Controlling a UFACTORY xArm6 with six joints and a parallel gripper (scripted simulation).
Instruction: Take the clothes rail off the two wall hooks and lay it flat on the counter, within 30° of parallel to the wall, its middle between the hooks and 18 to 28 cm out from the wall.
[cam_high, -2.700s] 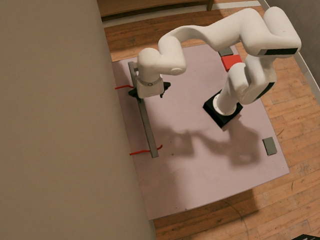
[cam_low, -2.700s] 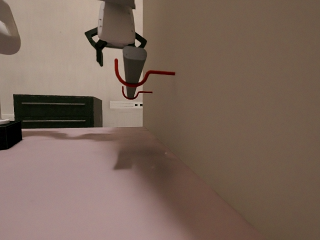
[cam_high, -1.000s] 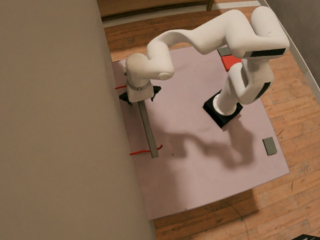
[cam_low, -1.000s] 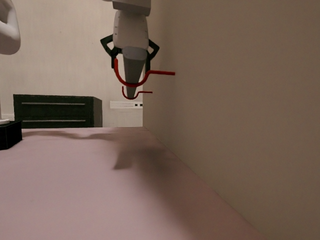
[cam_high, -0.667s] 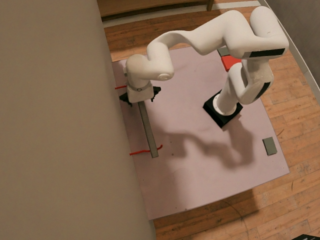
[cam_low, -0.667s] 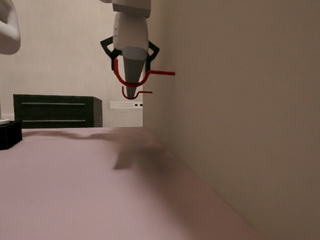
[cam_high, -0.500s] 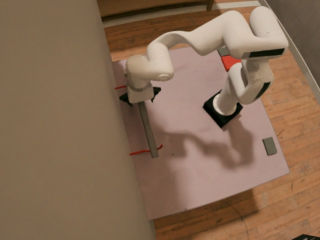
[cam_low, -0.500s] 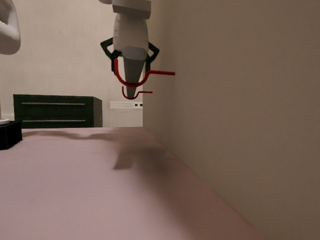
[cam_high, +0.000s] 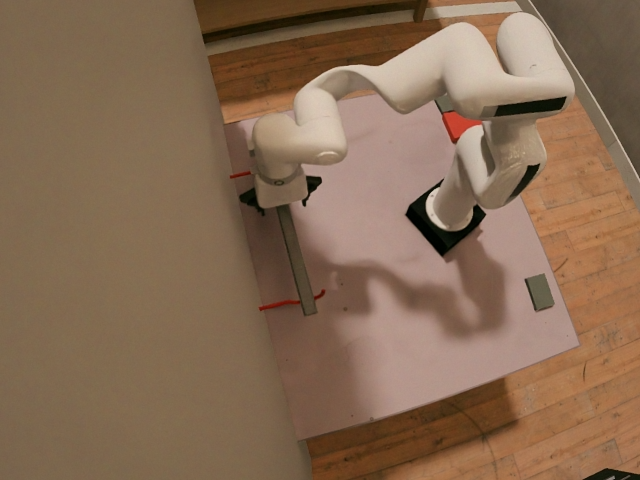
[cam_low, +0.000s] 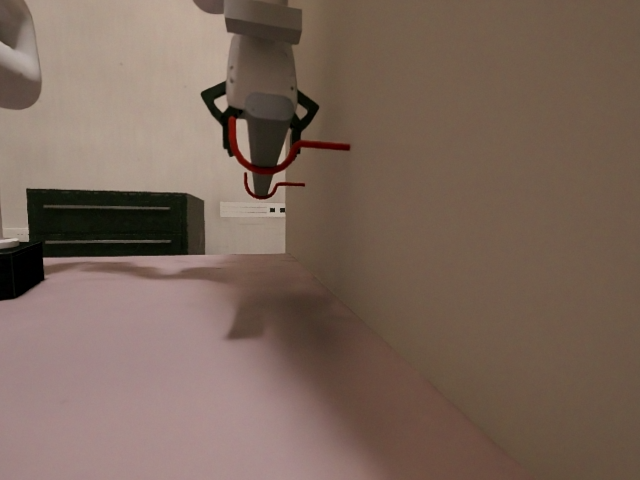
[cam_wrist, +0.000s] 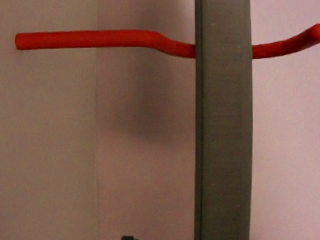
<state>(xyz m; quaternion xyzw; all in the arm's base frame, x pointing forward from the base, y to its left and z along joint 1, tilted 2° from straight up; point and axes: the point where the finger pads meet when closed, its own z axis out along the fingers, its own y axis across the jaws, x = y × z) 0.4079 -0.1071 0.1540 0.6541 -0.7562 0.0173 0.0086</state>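
The grey clothes rail lies 4 cm below my hand. Round my hand: red block: 63 cm behind, 20 cm below, 13 cm to the right; then beige wall: 21 cm above, 13 cm ahead, 3 cm to the left.
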